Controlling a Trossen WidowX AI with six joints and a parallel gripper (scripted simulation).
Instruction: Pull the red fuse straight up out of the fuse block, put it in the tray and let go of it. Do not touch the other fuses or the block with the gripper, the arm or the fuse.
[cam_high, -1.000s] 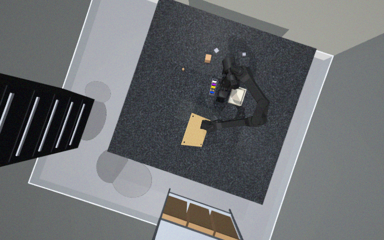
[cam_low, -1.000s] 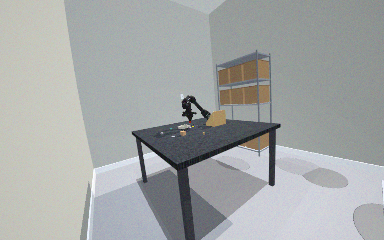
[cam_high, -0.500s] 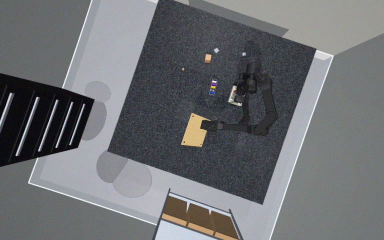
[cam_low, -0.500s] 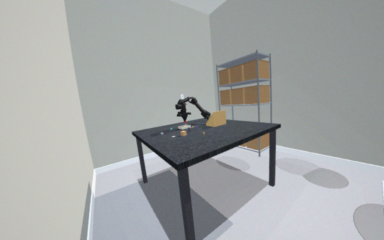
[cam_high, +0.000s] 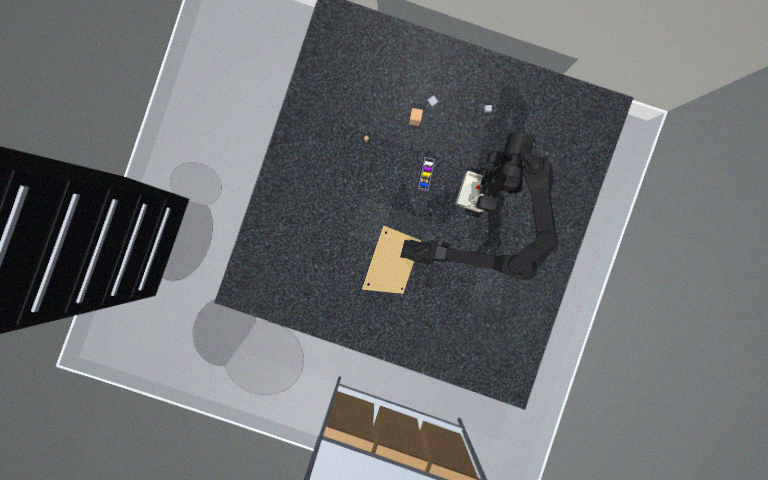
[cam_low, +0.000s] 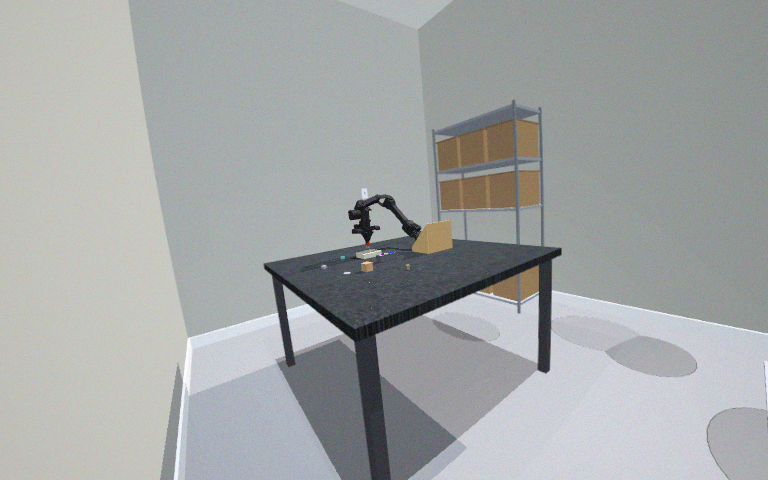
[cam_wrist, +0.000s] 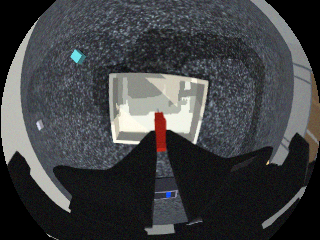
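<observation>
Right now the red fuse is 1 cm below my gripper tip. Also, from my gripper tip: cream tray (8 cm below).
</observation>
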